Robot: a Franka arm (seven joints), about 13 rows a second.
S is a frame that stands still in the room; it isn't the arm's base.
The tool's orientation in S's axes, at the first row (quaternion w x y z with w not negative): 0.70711, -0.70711, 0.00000, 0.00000
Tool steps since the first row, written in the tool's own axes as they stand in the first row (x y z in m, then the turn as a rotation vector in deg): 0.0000, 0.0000, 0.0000, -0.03, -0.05, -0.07; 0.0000, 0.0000, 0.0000, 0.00, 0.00, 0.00; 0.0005, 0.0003, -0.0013, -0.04, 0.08, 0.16; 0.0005, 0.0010, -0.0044, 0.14, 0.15, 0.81; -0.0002, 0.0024, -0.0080, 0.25, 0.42, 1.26; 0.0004, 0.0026, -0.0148, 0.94, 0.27, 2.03; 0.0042, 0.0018, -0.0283, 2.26, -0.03, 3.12; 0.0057, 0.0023, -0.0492, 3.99, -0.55, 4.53
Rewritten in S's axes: 0.0000, 0.0000, 0.0000, -0.03, -0.07, 0.05; 0.0000, 0.0000, 0.0000, 0.00, 0.00, 0.00; 0.0005, -0.0013, -0.0003, -0.04, 0.16, -0.08; 0.0005, -0.0044, -0.0010, 0.14, 0.81, -0.15; -0.0002, -0.0080, -0.0024, 0.25, 1.26, -0.42; 0.0004, -0.0148, -0.0026, 0.94, 2.03, -0.27; 0.0042, -0.0283, -0.0018, 2.26, 3.12, 0.03; 0.0057, -0.0492, -0.0023, 3.99, 4.53, 0.55
